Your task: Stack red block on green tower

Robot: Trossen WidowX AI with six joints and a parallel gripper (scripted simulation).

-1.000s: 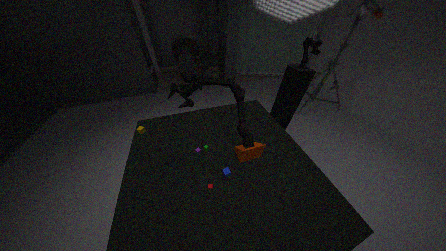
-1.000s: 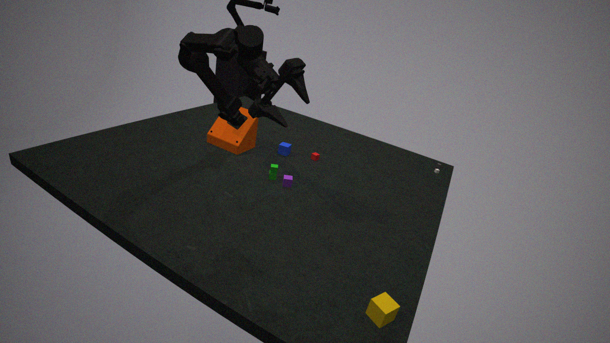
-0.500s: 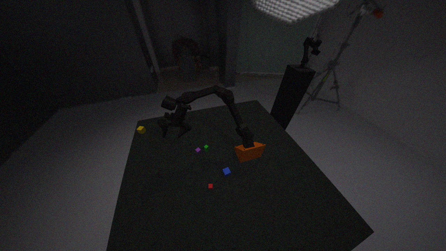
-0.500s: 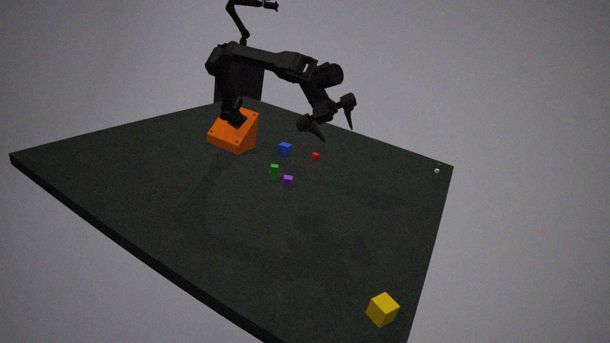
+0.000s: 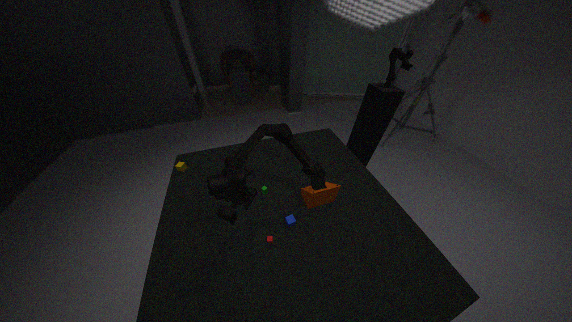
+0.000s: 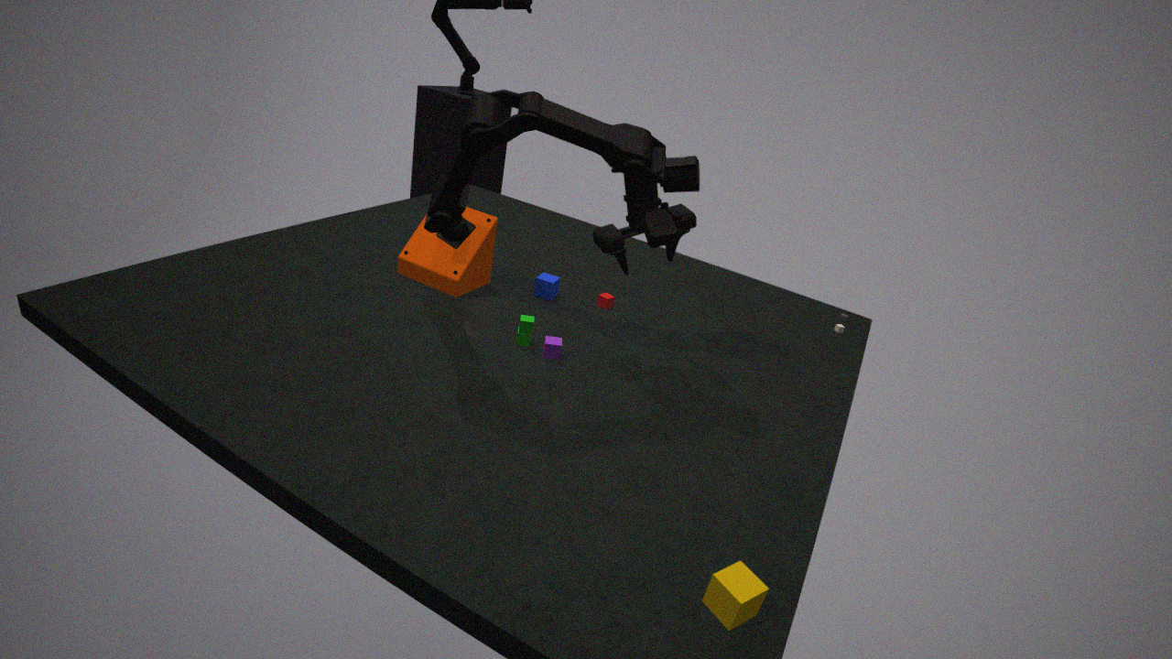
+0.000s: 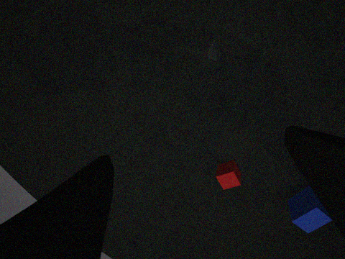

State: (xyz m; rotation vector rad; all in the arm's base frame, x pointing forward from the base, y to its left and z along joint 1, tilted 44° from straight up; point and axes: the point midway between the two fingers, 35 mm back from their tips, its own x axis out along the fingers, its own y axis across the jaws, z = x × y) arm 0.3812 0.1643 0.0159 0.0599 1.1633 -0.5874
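Now: gripper tip 140 mm above the red block, 120 mm past it and 70 mm to the right of it. Also, from my gripper tip: purple block (200 mm to the right, 130 mm below, 50 mm behind); then white block (470 mm to the left, 300 mm ahead, 140 mm below); then blue block (230 mm behind, 130 mm below).
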